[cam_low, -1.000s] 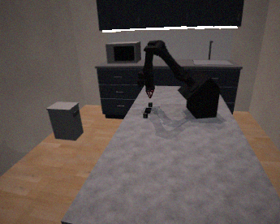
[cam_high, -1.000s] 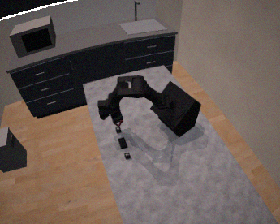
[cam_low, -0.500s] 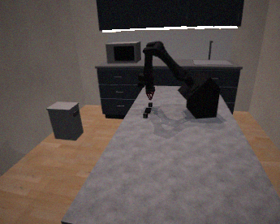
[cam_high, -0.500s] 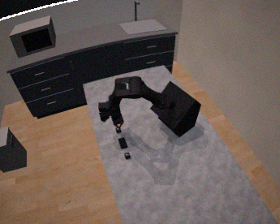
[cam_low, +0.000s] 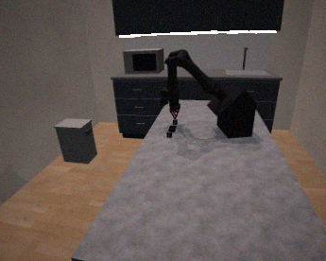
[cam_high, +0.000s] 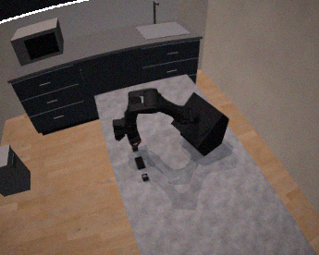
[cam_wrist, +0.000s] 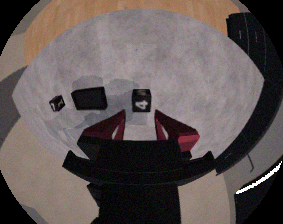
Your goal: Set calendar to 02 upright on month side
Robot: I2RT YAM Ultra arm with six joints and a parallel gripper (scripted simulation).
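Right now my hand is 40 mm above the dark calendar cube. Also, from my hand: dark tray 10 mm ahead, 110 mm to the left, 50 mm below.
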